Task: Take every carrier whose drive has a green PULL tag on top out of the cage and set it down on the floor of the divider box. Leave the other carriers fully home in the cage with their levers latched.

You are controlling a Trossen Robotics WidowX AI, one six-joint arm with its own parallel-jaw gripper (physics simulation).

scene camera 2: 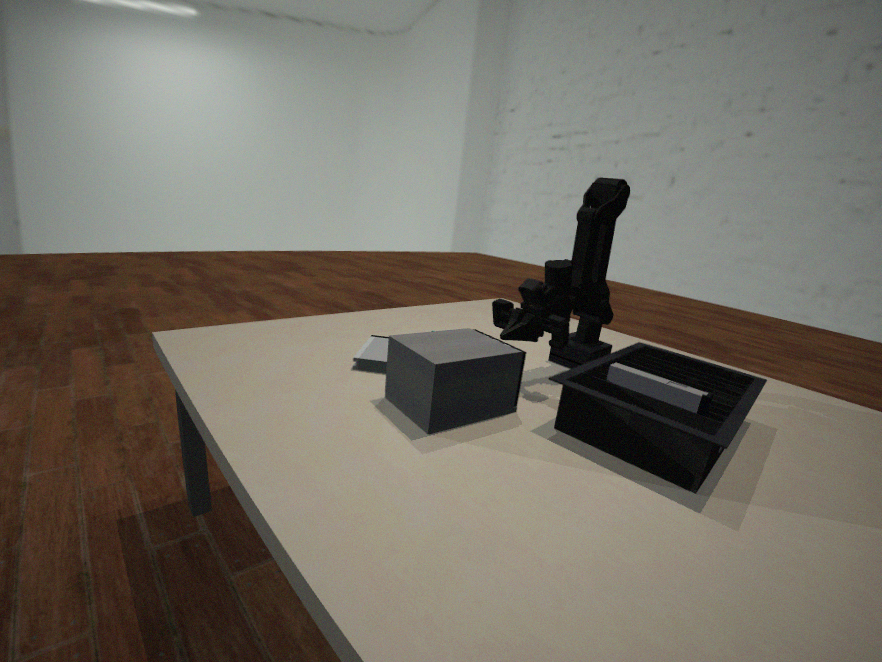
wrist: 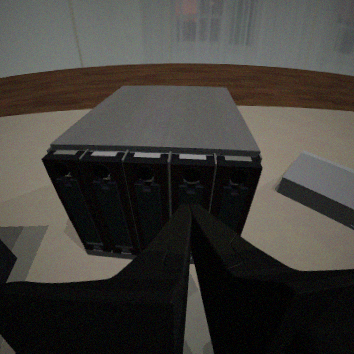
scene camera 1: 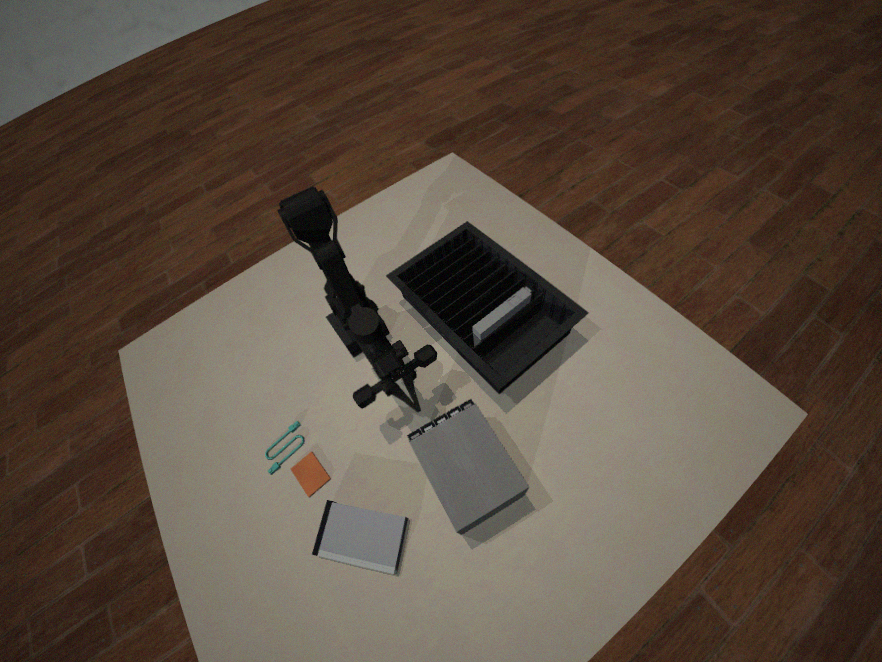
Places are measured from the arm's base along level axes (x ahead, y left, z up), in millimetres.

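Pixels of known places: gripper, fingertip midpoint: (scene camera 2: 501, 337) (wrist: 188, 211) (scene camera 1: 419, 411); arm's base, origin of the base link: (scene camera 2: 586, 341).
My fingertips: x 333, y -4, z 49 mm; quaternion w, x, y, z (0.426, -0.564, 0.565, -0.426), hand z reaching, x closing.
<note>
For each thing: its top centre in the pictures, then the offset to it from my fingertips. "spot": a spot on its surface instead. Level surfaces: height alone.
- grey cage, middle of its top: (wrist: 164, 106) (scene camera 2: 458, 343) (scene camera 1: 464, 460) dx +132, dy +15, dz +9 mm
- grey carrier, middle of its top: (scene camera 2: 660, 378) (scene camera 1: 504, 307) dx -86, dy +286, dz +2 mm
- flat silver case, middle of its top: (wrist: 352, 186) (scene camera 1: 358, 535) (scene camera 2: 386, 348) dx +111, dy -234, dz -83 mm
- orange square, surface spot: (scene camera 1: 310, 473) spot: dx -65, dy -271, dz -105 mm
- teal cable, surface spot: (scene camera 1: 274, 456) spot: dx -150, dy -329, dz -105 mm
- table, its level: dz -109 mm
The grey cage (scene camera 1: 470, 466) (scene camera 2: 416, 384) (wrist: 155, 117) stands on the table. In the wrist view several dark carrier fronts fill its face side by side, with pale strips along their top edges. No green tag can be made out, and the lever latches are too dark to judge. My gripper (scene camera 1: 417, 409) (scene camera 2: 504, 336) (wrist: 188, 211) is shut and empty; its tips are in front of the fourth carrier front (wrist: 191, 185) from the left. The black divider box (scene camera 1: 509, 377) (scene camera 2: 737, 420) holds one grey carrier (scene camera 1: 502, 317) (scene camera 2: 655, 388), standing on its long edge beside the dividers.
A flat silver case (scene camera 1: 363, 534) (scene camera 2: 371, 352) (wrist: 325, 175) with dark ends lies beside the cage. An orange square (scene camera 1: 310, 473) and a teal cable (scene camera 1: 274, 456) lie on the table (scene camera 1: 662, 456) (scene camera 2: 498, 541) near it.
</note>
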